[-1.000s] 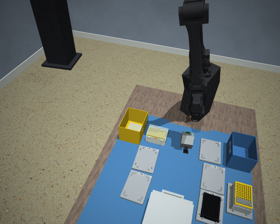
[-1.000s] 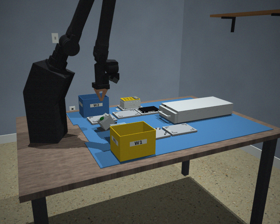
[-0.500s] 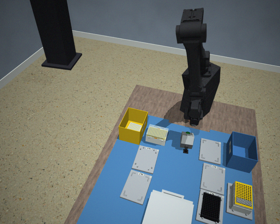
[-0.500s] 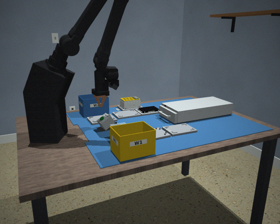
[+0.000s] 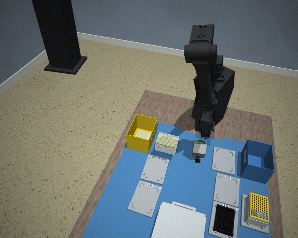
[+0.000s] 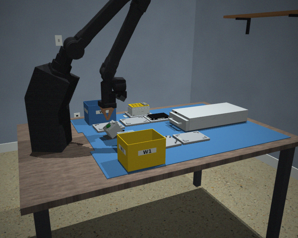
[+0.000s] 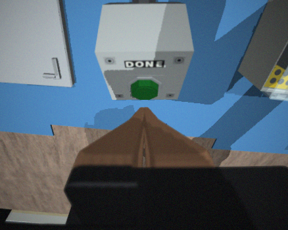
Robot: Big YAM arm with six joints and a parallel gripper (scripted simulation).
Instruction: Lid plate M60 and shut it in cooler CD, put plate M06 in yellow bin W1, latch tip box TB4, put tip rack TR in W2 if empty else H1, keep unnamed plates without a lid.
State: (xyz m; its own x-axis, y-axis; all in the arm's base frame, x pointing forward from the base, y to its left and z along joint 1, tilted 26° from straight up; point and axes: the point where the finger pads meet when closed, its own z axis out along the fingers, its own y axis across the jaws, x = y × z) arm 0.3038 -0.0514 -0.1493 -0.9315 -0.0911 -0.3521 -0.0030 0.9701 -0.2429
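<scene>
Now: the green DONE key 40 mm below my hand. Round my hand: nest N3: 250 mm ahead, 150 mm to the left, 100 mm below; then lid park LP: 140 mm to the left, 100 mm below, 60 mm ahead; then nest N4: 220 mm to the right, 200 mm ahead, 100 mm below.
</scene>
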